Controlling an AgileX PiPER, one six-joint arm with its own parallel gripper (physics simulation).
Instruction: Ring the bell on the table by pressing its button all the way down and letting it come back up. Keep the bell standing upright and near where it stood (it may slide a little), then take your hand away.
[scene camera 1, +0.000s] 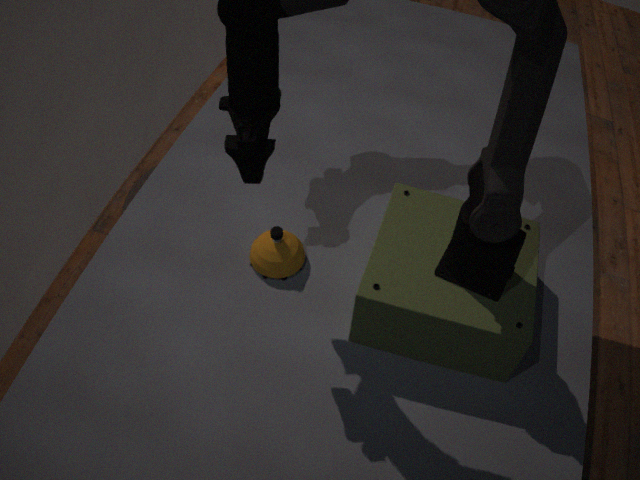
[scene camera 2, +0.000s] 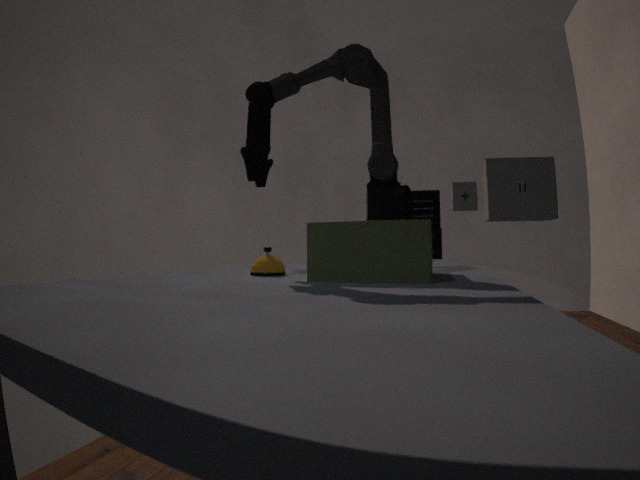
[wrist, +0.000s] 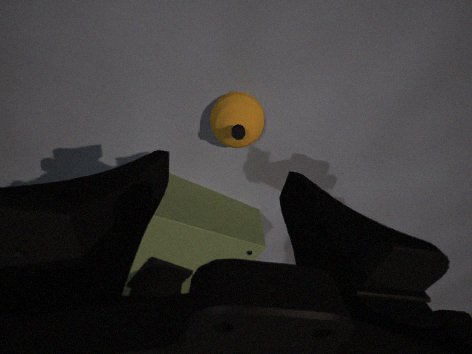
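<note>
The bell (scene camera 1: 277, 258) (scene camera 2: 267, 266) (wrist: 245, 111), a yellow dome with a dark rim, stands upright on the table. Its black button (scene camera 1: 276, 233) (scene camera 2: 267, 249) (wrist: 238, 132) is up on a short light stem. My gripper (scene camera 1: 251, 181) (scene camera 2: 260, 184) (wrist: 228, 176) points down and hangs well above the table, high over the bell's level. In the wrist view its two fingers stand wide apart with nothing between them, and the bell shows beyond the fingertips, near the middle. The gripper touches neither bell nor button.
A green block (scene camera 1: 413, 258) (scene camera 2: 369, 251) (wrist: 215, 215) carries the arm's base and stands on the table (scene camera 1: 180, 361) (scene camera 2: 310, 361) to the right of the bell. Wooden floor (scene camera 1: 615, 258) shows past the table's edge. Wall cabinets hang in the background in scene view 2.
</note>
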